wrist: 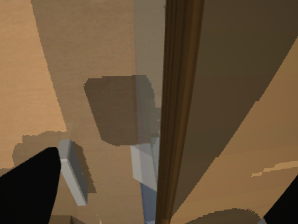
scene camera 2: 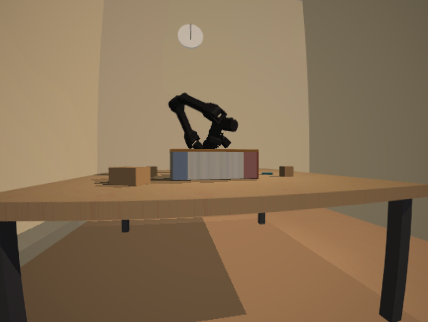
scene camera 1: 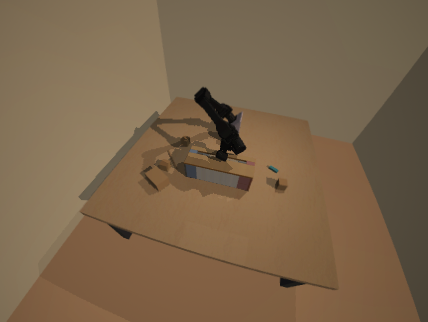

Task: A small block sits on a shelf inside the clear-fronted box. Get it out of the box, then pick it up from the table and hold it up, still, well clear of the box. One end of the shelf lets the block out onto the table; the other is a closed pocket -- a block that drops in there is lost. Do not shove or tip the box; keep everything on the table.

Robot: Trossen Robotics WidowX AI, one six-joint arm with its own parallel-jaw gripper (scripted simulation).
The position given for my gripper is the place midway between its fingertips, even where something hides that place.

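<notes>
A box [scene camera 2: 185, 164] is there for me to see. So is my gripper [wrist: 148, 150].
</notes>
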